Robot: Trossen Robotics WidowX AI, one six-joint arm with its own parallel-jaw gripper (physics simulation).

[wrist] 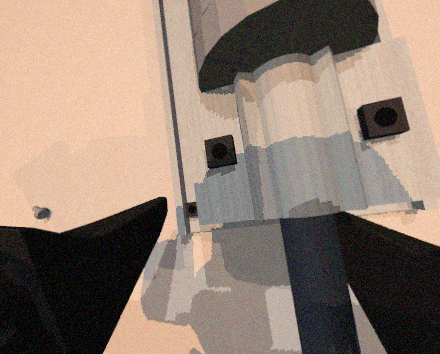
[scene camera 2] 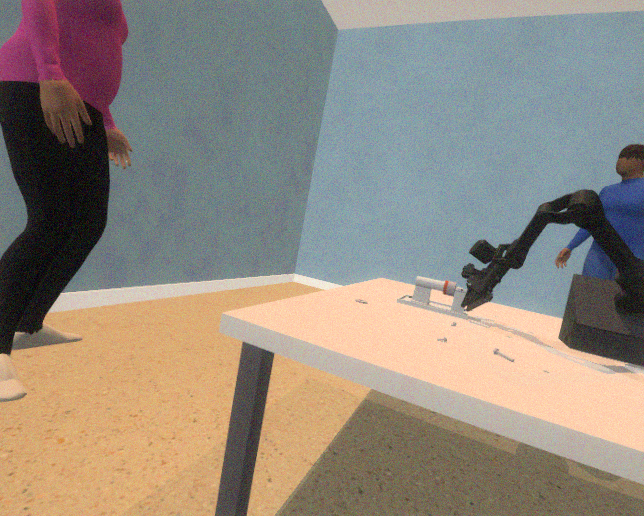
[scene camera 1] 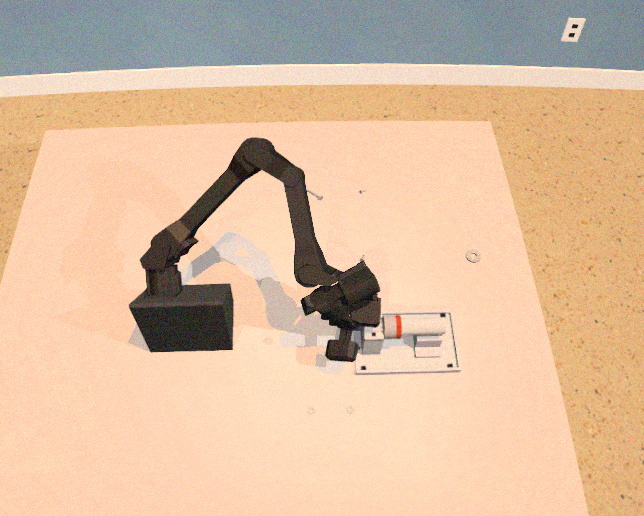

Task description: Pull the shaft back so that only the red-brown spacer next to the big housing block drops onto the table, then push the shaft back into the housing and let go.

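Frame: origin at the arm's base, x down, y right, z back, level; millimetres.
Seen in the pictures: gripper, fingertip midpoint: (scene camera 2: 464, 309); arm's base at its link origin: (scene camera 2: 629, 305) (scene camera 1: 163, 294).
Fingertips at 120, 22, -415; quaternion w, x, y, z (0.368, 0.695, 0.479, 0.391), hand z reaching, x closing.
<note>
Pixels of each thing's middle, then the offset from my fingertips to it, as dx, dy, dz. "*": a spot on its surface instead.
- dark blue shaft at a spot on its surface: (wrist: 322, 280) * -62, +26, +15
- pale grey support block at a spot on its surface: (scene camera 1: 373, 344) * -33, +56, -21
- red-brown spacer at the middle of its body: (scene camera 1: 397, 326) (scene camera 2: 445, 287) -54, +26, -72
- washer at the middle of its body: (scene camera 1: 473, 255) (scene camera 2: 361, 301) +23, -204, -293
- bolt at the middle of its body: (scene camera 2: 504, 355) (scene camera 1: 314, 194) +20, -402, +92
- small screw at the middle of its body: (scene camera 2: 441, 339) (scene camera 1: 363, 190) +21, -412, -35
The dark blue shaft (wrist: 322, 280) sticks out of the pale grey support block (scene camera 1: 373, 344) (scene camera 2: 459, 298) (wrist: 300, 115). The red-brown spacer (scene camera 1: 398, 326) (scene camera 2: 446, 288) shows as a band against the long pale housing cylinder (scene camera 1: 424, 325) (scene camera 2: 430, 283), with grey rings on its block side. In the wrist view the spacer cannot be told apart. My gripper (scene camera 1: 367, 312) (scene camera 2: 470, 303) (wrist: 241, 207) is open at the shaft's free side of the block. The shaft runs between the fingers, much closer to the right one; whether they touch is unclear. The shaft is hidden in both scene views.
The assembly stands on a rimmed base plate (scene camera 1: 397, 365). A washer (scene camera 1: 467, 256) (scene camera 2: 361, 301) lies beyond it. A bolt (scene camera 1: 316, 195) (scene camera 2: 503, 354) and a small screw (scene camera 1: 362, 191) (scene camera 2: 441, 339) lie on the table. Small nuts (scene camera 1: 311, 411) (scene camera 1: 350, 410) lie on the other side.
</note>
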